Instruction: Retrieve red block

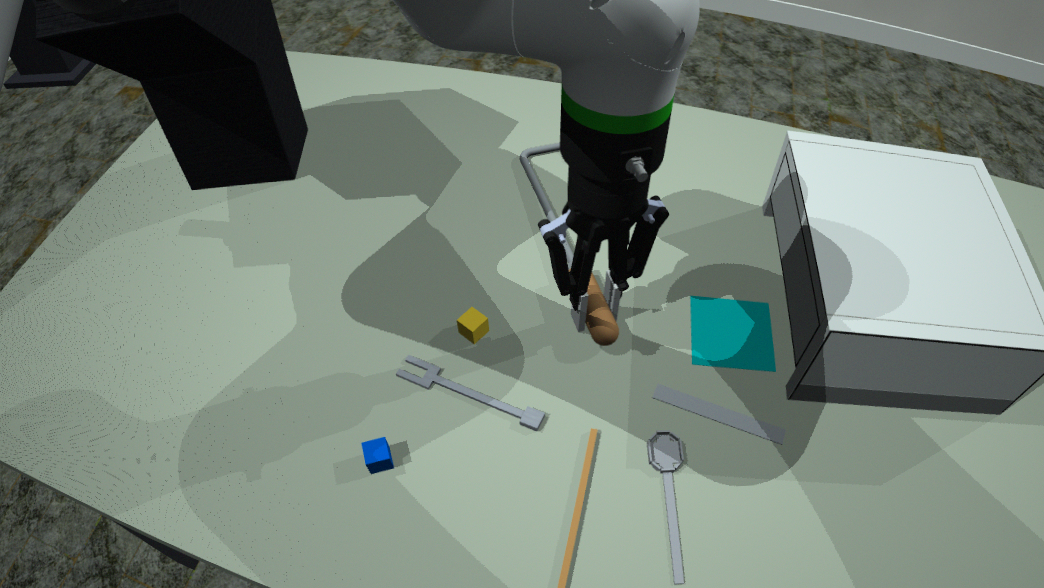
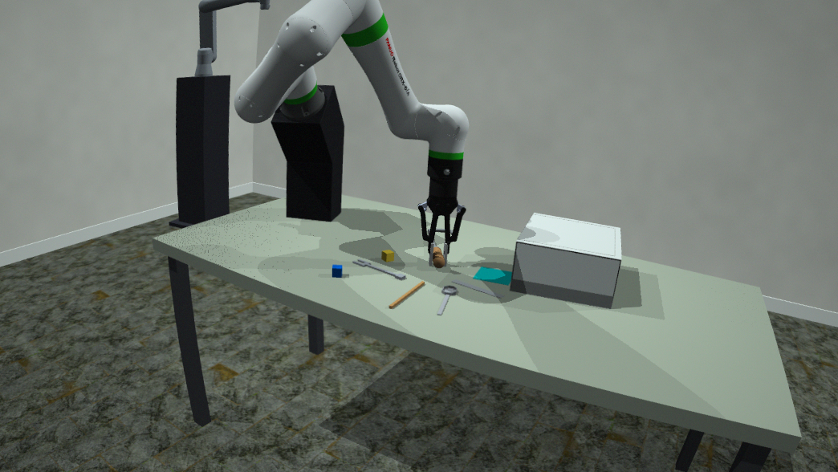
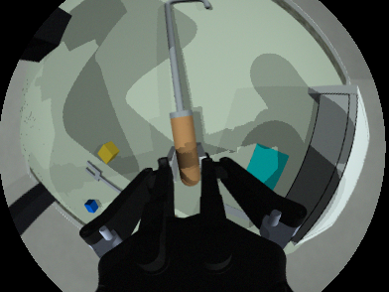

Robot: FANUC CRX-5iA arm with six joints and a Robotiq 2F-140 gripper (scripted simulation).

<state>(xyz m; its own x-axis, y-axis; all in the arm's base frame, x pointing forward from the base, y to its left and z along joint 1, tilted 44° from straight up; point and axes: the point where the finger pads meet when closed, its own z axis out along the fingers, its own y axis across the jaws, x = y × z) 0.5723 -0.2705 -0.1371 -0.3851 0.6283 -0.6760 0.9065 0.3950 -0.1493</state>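
My gripper is now 14 cm past the yellow cube, 3 cm to the left of it and 2 cm above it. Round my hand: teal square: 17 cm ahead, 3 cm below; flat grey bar: 14 cm ahead, 11 cm to the right, 3 cm below; grey fork tool: 12 cm to the right, 12 cm behind, 3 cm below.
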